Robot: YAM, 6 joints.
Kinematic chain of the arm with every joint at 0, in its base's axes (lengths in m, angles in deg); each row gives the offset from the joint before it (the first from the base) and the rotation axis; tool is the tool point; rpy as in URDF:
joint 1: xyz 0 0 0.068 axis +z
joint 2: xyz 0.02 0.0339 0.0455 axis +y
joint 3: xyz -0.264 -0.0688 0 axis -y
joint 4: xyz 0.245 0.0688 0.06 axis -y
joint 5: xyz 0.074 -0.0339 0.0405 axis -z
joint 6: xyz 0.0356 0 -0.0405 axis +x
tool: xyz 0 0 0 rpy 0 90 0
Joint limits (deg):
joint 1: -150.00..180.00
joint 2: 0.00..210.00
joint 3: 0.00..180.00
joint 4: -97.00..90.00
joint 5: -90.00..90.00
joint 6: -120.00..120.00
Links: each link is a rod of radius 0.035 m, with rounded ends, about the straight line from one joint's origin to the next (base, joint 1, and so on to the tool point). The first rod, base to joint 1, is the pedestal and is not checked.
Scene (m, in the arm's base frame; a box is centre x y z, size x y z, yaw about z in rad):
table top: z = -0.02
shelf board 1: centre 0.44 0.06 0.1 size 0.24 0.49 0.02 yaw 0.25
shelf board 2: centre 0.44 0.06 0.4 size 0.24 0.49 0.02 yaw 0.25
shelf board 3: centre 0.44 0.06 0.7 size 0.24 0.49 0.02 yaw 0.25
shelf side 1: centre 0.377 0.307 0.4 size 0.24 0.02 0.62 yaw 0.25
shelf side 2: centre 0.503 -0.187 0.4 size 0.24 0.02 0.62 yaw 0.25
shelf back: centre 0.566 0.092 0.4 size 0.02 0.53 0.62 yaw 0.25
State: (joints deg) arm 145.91 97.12 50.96 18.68 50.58 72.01
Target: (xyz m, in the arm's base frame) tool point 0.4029 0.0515 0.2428
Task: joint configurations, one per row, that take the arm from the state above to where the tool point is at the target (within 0.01 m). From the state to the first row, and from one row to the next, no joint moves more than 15 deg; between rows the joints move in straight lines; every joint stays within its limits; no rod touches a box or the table.
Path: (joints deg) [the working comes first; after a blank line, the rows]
Joints at the target: 11.40 103.89 66.33 22.07 55.06 72.01
Straight joint move there: touches shelf side 1.

1: 133.12 85.63 40.77 16.70 50.31 67.02
2: 120.33 74.14 30.58 14.72 50.03 62.04
3: 107.54 62.66 20.38 12.73 49.76 57.05
4: 94.75 51.17 10.19 10.75 49.49 52.07
5: 81.96 39.68 0.00 8.77 49.22 47.08
6: 67.85 52.52 13.27 11.43 50.38 52.07
7: 53.74 65.36 26.53 14.09 51.55 57.05
8: 39.63 78.20 39.80 16.75 52.72 62.04
9: 25.52 91.05 53.07 19.41 53.89 67.02
10: 11.40 103.89 66.33 22.07 55.06 72.01

